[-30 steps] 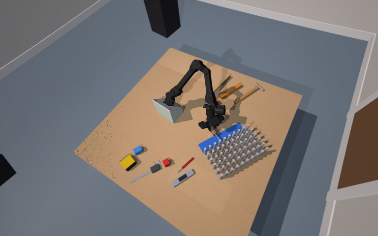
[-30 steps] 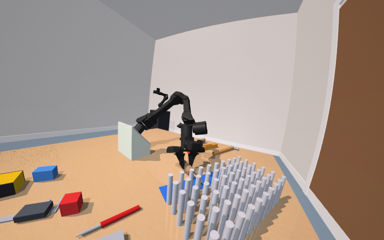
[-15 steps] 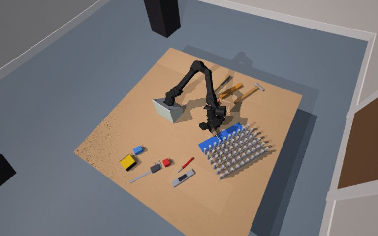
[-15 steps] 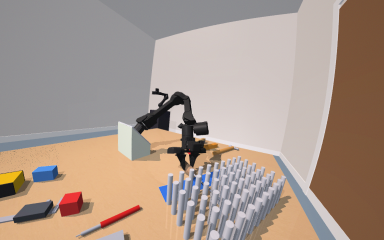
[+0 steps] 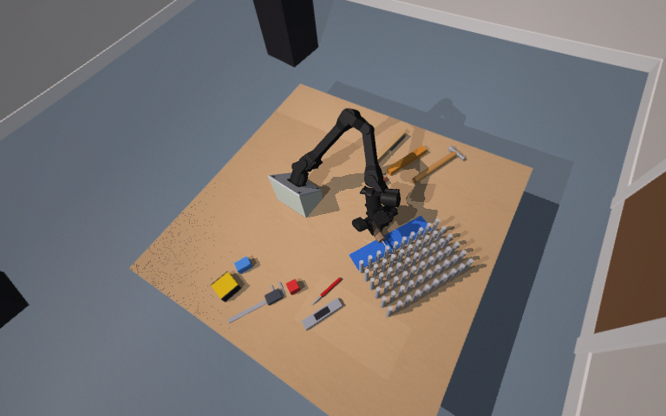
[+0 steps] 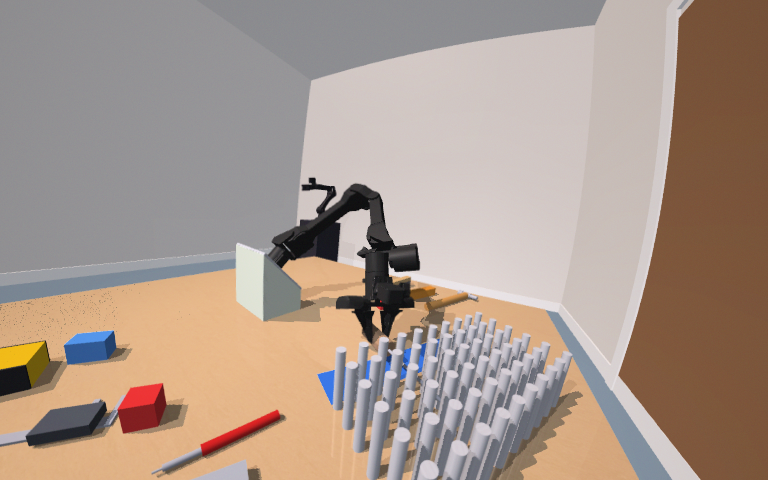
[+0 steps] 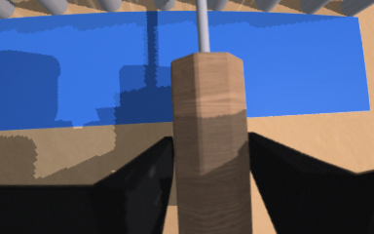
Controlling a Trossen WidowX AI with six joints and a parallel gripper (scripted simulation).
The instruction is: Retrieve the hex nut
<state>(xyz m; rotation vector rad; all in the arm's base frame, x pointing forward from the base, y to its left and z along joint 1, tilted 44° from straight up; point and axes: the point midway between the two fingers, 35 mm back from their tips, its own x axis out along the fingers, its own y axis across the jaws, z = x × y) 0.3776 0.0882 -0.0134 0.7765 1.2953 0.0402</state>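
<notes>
The blue taped strip is 6 cm ahead of my gripper tip, 3 cm below it and 2 cm to the left of it. From my gripper tip the other things lie so: grey block: 39 cm to the right, 2 cm below, 2 cm ahead; red screwdriver: 34 cm to the right, 3 cm below, 2 cm behind; orange block: 41 cm to the left, 11 cm behind, 2 cm below.
</notes>
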